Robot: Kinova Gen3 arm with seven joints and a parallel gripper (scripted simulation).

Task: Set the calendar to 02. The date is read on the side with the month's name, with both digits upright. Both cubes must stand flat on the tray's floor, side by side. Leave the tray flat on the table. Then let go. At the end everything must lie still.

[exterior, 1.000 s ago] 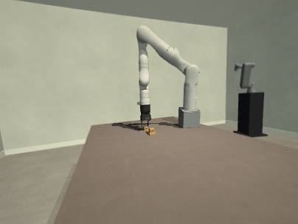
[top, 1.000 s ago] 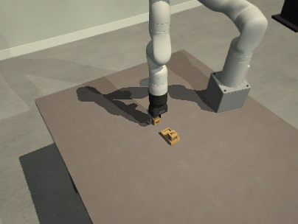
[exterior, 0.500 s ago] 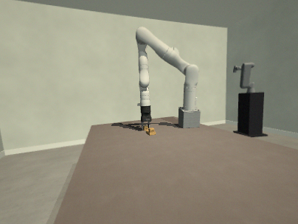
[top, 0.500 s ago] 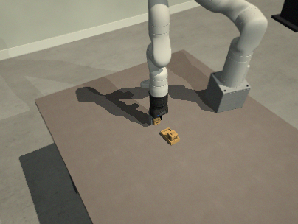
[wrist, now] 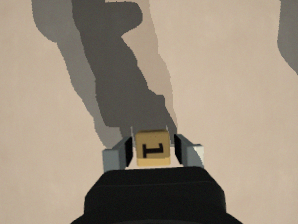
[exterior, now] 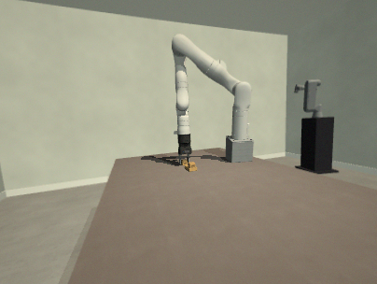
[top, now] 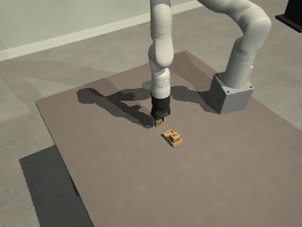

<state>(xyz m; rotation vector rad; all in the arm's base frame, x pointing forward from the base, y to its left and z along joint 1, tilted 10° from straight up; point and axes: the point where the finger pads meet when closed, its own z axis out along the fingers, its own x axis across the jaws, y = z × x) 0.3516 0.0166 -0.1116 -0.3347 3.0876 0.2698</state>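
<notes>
Right now the orange cube is 1 cm below my hand. Round my hand: tray 3 cm behind, 11 cm to the left, 2 cm below.
</notes>
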